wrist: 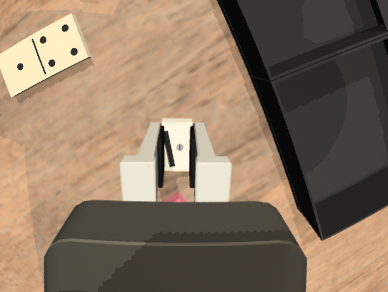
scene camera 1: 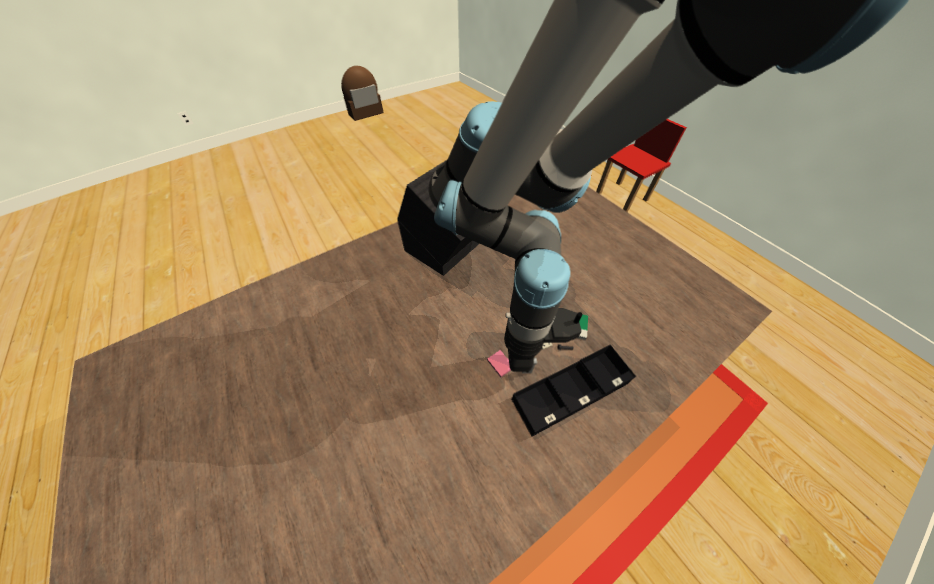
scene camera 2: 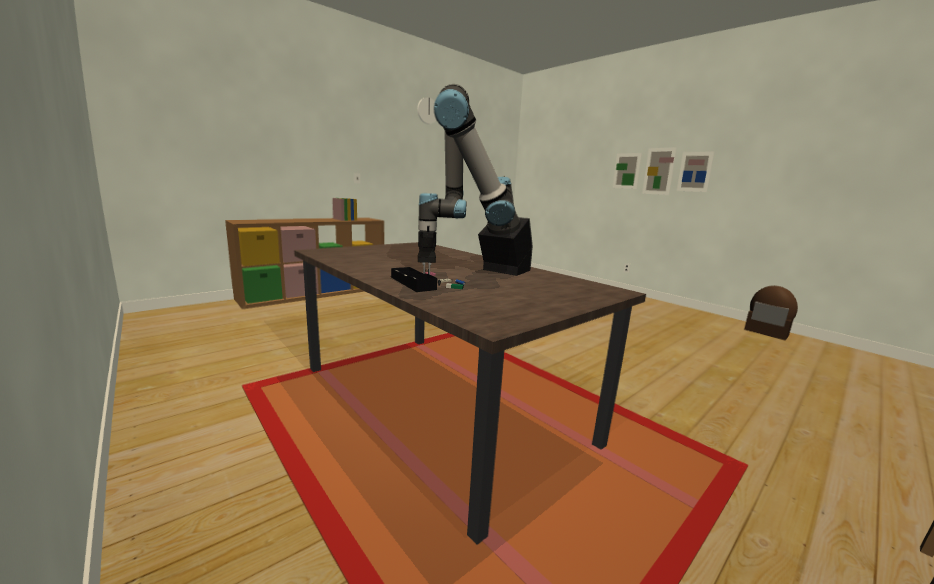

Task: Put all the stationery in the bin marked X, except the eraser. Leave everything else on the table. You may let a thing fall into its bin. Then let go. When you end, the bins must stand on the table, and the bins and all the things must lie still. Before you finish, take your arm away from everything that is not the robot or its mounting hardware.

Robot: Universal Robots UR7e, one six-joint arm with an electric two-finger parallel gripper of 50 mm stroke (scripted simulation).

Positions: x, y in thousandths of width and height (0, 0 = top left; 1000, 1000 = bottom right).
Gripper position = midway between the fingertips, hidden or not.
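Note:
From scene camera 1 I see my gripper (scene camera 1: 564, 629) and a bin tray (scene camera 1: 607, 672). The wrist view gives me a pencil sharpener (wrist: 457, 447), and with it both my gripper (wrist: 457, 488) and the bin tray (wrist: 849, 372). In scene camera 2 I find the bin tray (scene camera 2: 449, 484) again, but scene camera 2 does not show the pencil sharpener, which is hidden by the tray.

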